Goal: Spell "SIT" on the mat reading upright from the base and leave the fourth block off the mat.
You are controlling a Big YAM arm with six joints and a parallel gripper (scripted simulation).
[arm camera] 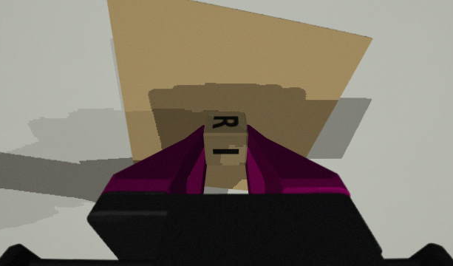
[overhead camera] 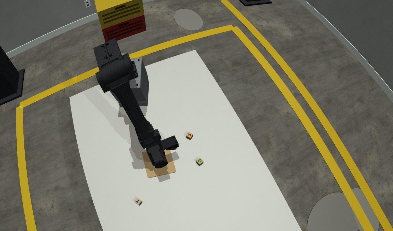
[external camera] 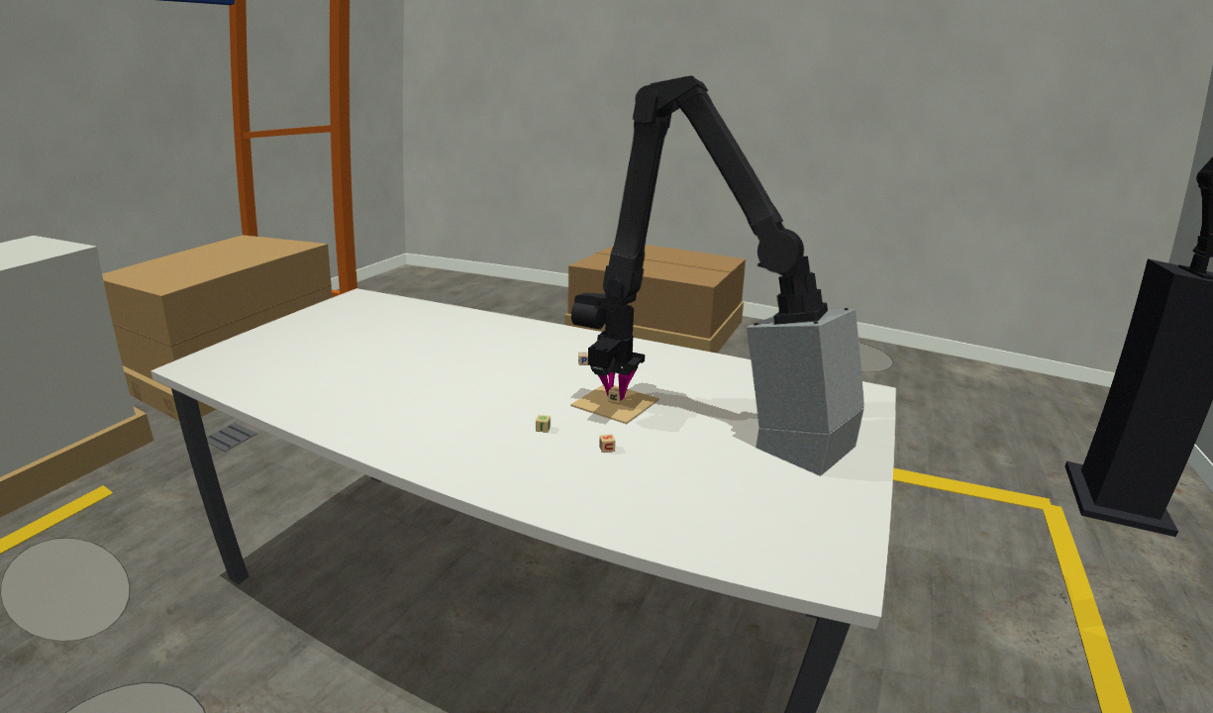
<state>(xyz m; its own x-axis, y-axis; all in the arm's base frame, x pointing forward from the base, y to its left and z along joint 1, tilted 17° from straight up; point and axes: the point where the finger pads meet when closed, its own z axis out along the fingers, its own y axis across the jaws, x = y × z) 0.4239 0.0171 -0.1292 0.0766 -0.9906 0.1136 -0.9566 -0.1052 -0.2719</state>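
My hand is right at the I block. Also, from my hand: S block: 19 cm to the left, 8 cm behind, 1 cm below; D block: 18 cm to the left, 7 cm ahead, 1 cm below; tan mat: 2 cm below.
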